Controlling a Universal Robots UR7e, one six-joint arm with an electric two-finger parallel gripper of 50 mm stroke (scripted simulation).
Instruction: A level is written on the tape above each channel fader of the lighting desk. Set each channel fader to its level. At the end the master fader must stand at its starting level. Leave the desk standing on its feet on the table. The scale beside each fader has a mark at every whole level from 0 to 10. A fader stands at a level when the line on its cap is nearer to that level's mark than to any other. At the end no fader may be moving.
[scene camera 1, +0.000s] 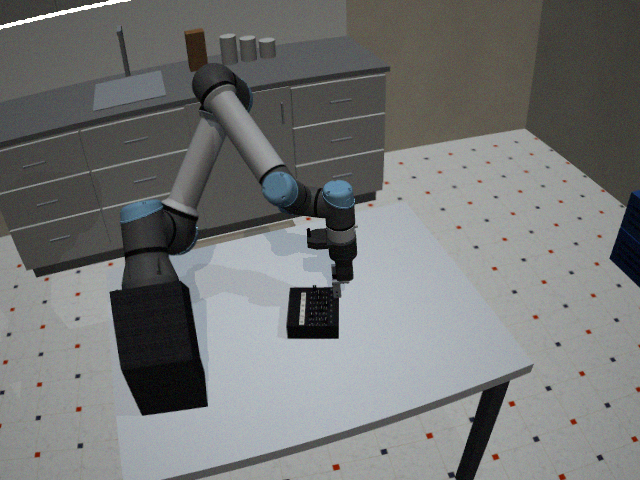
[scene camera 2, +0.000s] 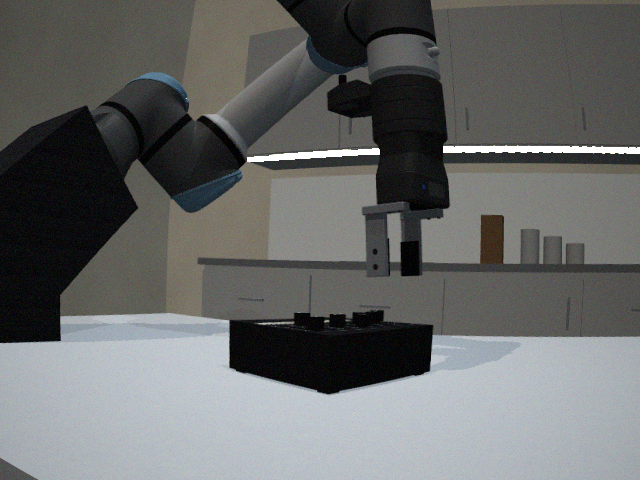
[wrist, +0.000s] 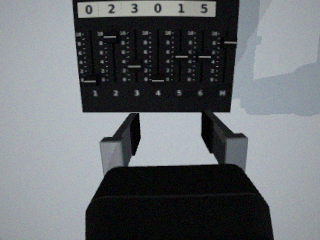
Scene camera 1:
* gripper: 337, 289
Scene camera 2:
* gripper: 395, 276
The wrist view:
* gripper: 170, 124
